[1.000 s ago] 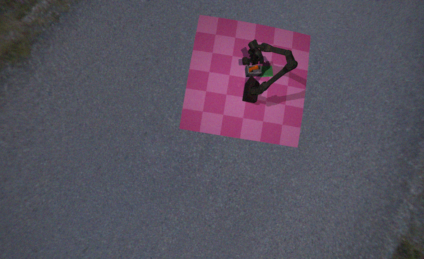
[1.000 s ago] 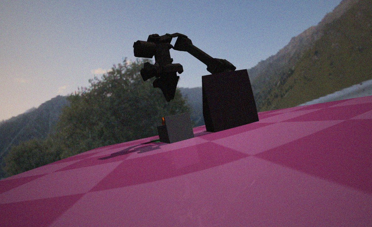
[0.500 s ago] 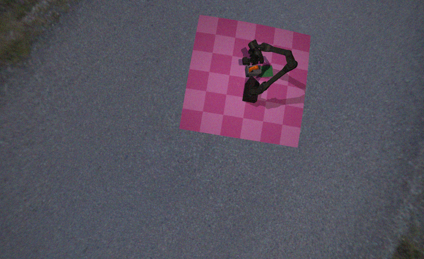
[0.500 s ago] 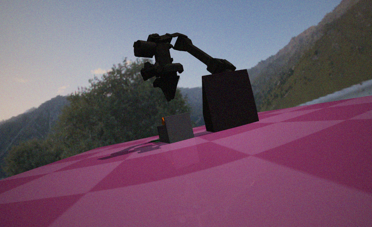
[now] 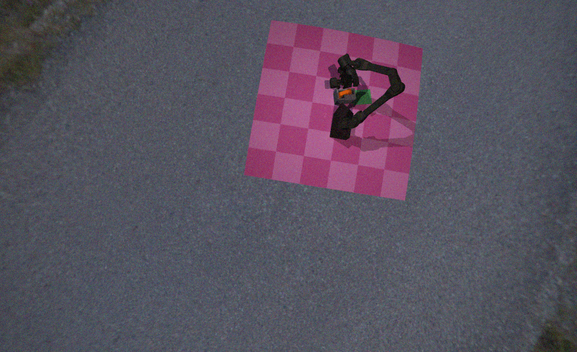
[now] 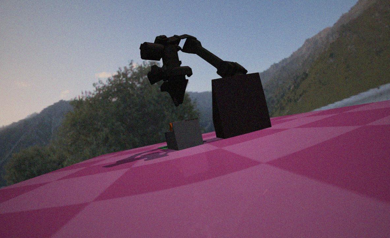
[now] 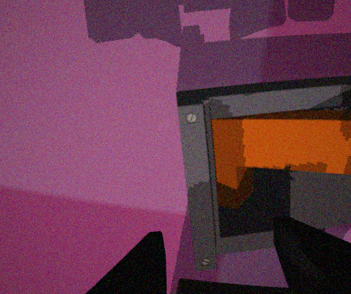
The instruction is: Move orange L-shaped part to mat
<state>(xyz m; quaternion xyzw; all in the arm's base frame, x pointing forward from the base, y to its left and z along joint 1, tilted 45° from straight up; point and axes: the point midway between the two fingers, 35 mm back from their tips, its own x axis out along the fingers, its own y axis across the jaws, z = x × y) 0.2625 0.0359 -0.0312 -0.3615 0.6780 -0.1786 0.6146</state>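
Right now the orange L-shaped part is 5 cm to the right of my gripper tip and 10 cm below it. Round my gripper tip: green mat 5 cm ahead, 22 cm to the right, 16 cm below.
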